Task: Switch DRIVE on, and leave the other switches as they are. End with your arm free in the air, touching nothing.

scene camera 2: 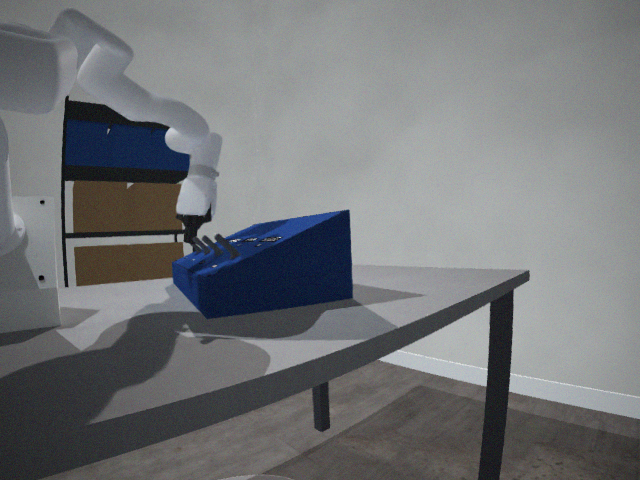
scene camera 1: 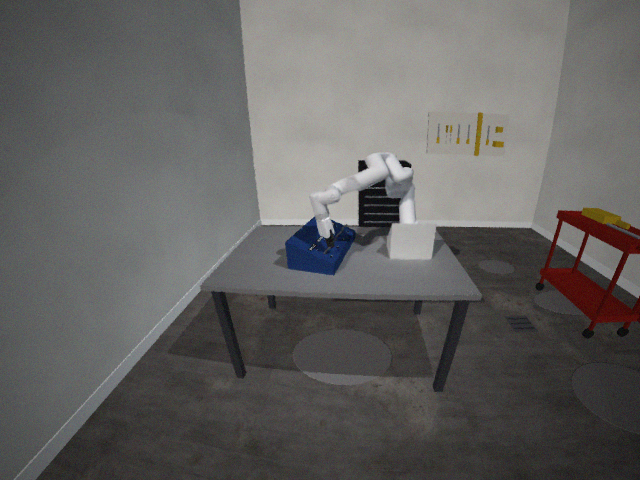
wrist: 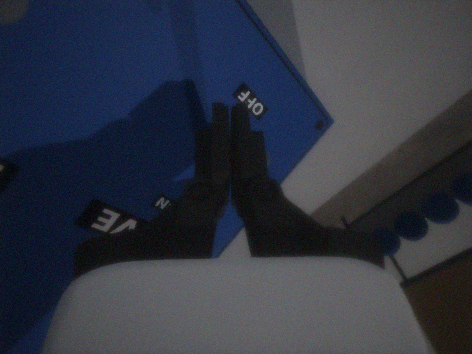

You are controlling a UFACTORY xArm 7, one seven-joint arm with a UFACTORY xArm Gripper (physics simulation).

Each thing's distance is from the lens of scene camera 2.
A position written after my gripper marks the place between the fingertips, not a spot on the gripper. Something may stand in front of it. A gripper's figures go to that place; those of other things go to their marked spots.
my gripper (scene camera 2: 189, 243): 0.91 m
blue switch box (scene camera 2: 301, 261): 0.56 m
